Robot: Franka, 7 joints.
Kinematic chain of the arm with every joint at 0, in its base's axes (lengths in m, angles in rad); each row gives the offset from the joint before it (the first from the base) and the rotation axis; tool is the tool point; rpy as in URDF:
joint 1: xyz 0 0 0.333 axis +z
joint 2: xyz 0 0 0 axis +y
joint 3: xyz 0 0 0.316 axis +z
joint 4: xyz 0.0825 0 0 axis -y
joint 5: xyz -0.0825 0 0.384 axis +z
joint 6: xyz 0 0 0 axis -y
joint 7: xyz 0.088 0 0 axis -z
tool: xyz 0 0 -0.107 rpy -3.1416 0 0
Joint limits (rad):
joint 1: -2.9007..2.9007
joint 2: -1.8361..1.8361
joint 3: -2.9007..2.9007
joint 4: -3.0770..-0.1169
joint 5: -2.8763..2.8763
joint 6: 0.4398..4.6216
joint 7: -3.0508..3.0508
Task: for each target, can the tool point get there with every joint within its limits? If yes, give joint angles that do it. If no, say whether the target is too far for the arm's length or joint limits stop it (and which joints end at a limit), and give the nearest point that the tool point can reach.
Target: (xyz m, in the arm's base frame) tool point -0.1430 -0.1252 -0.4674
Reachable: no: joint limits stop it (at a limit: joint 2) | nearest point -0.1553 -0.1360 -0.3552 | short by 0.113 m
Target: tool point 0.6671 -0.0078 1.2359
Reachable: no: too far | nearest point 0.5098 -0.0060 1.0230 | short by 0.265 m
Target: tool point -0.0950 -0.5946 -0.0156
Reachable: yes | joints 0.6412 -1.3485 -2.3344 -1.6343 -0.8518 2.2195 1.4243
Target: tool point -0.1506 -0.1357 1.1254
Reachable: yes | joints -2.0383 0.2637 -2.1471 -0.3939 -0.1686 3.4687 -2.0159
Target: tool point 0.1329 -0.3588 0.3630
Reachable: yes | joints 0.1289 0.2027 -0.9937 -2.5607 -1.5524 0.8155 -0.7589
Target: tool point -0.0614 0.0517 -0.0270
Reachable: yes | joints 1.2464 1.3440 -0.1377 -2.7942 -1.2727 3.6454 2.3909
